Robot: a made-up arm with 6 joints. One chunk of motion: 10 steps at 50 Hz.
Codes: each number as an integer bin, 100 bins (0 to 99) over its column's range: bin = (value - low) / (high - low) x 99, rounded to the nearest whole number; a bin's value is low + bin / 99 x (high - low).
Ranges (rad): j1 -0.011..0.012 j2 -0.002..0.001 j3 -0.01..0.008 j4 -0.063..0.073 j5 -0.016..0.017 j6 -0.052..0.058
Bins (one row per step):
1: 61 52 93 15 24 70
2: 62 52 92 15 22 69
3: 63 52 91 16 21 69
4: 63 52 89 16 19 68
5: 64 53 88 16 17 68
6: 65 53 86 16 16 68
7: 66 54 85 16 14 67
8: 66 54 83 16 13 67
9: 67 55 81 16 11 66
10: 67 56 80 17 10 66
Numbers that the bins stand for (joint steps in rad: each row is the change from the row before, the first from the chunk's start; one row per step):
1: 0.00317 -0.00042 0.00691 -0.04239 -0.00800 0.02578
2: 0.00340 -0.00042 0.00673 -0.04239 -0.00867 0.02467
3: 0.00364 -0.00042 0.00655 -0.04102 -0.00900 0.02467
4: 0.00364 -0.00042 0.00618 -0.04102 -0.00967 0.02356
5: 0.00387 -0.00039 0.00600 -0.04102 -0.01033 0.02356
6: 0.00410 -0.00039 0.00564 -0.04102 -0.01067 0.02356
7: 0.00433 -0.00036 0.00545 -0.04102 -0.01133 0.02244
8: 0.00433 -0.00036 0.00509 -0.04102 -0.01167 0.02244
9: 0.00457 -0.00033 0.00473 -0.04102 -0.01233 0.02133
10: 0.00457 -0.00030 0.00455 -0.03965 -0.01267 0.02133

